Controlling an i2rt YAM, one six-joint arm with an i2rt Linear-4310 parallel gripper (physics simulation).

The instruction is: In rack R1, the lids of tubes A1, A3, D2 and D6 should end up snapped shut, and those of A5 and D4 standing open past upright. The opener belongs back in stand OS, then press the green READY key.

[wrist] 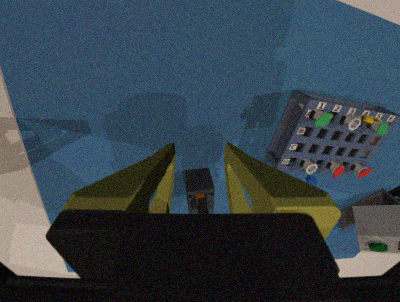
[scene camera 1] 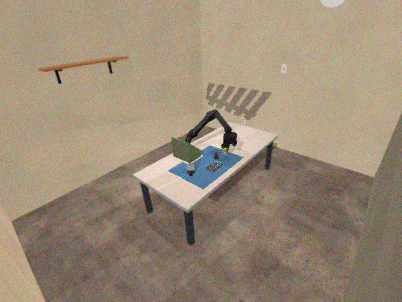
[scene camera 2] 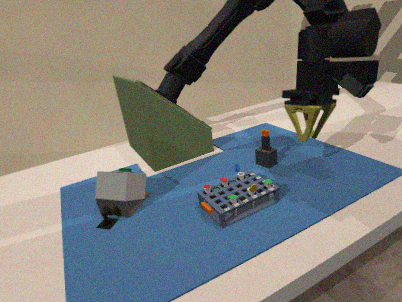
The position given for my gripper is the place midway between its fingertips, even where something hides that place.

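Observation:
I can see my gripper (scene camera 2: 307,139), and the wrist view shows me the gripper (wrist: 199,150) too. A small dark stand (wrist: 198,181) is visible to me, and so is a grey box with green button (wrist: 368,214).

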